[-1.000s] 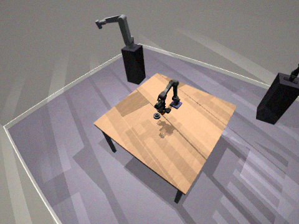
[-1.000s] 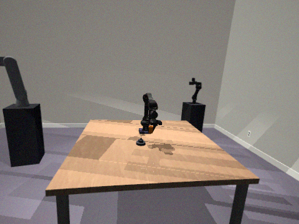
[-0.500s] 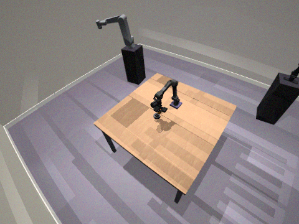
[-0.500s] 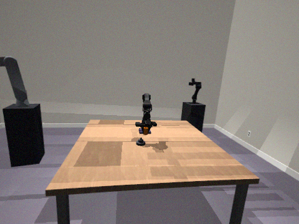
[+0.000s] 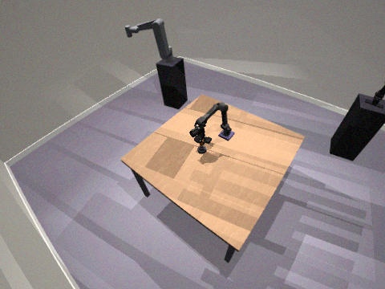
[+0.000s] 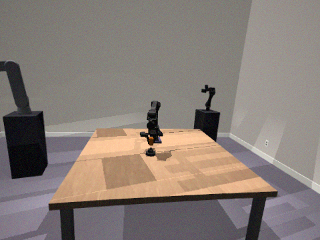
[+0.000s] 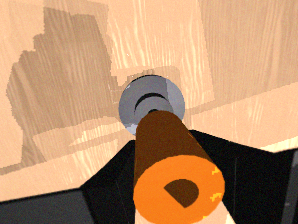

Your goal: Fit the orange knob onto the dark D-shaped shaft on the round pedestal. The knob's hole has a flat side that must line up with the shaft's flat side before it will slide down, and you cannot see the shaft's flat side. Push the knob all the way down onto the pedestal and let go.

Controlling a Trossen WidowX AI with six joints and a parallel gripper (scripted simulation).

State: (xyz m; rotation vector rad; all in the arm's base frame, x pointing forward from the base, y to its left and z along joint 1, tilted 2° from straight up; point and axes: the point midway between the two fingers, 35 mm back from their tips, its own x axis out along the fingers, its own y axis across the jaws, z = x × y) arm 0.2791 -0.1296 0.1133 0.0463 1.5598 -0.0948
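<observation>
My gripper tip is now 6 cm above the dark D-shaped shaft. Round my gripper tip: orange knob (2 cm above).
</observation>
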